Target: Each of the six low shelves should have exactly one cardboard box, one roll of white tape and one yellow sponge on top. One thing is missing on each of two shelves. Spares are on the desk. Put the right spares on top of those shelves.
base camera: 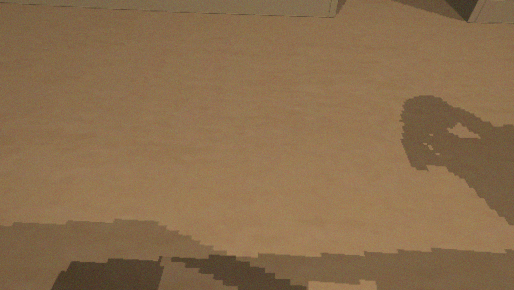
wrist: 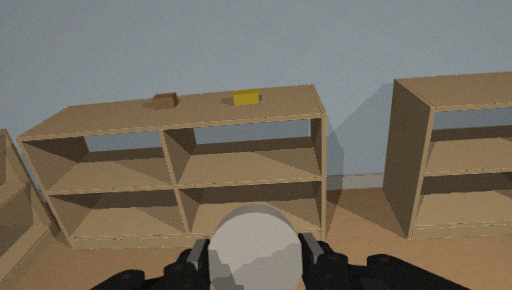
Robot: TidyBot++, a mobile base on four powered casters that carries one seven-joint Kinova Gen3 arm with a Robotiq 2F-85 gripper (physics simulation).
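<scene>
My gripper (wrist: 254, 253) is shut on a roll of white tape (wrist: 256, 247) at the bottom of the wrist view, with a finger on each side of it. Beyond it stands a low wooden shelf (wrist: 120, 119). On its top are a small brown cardboard box (wrist: 165, 101), left of the middle, and a yellow sponge (wrist: 246, 97), right of the middle. No tape roll shows on that top. The gripper itself does not show in the base camera view; a shadow with an arm-like outline falls on the floor at the right there.
Another low shelf (wrist: 407, 150) stands to the right, past a gap, its top partly in view. Part of a further shelf (wrist: 14, 165) shows at the left edge. A blue-grey wall (wrist: 250, 40) is behind. Shelf bases (base camera: 200, 7) (wrist: 135, 242) meet the wooden floor (base camera: 250, 125).
</scene>
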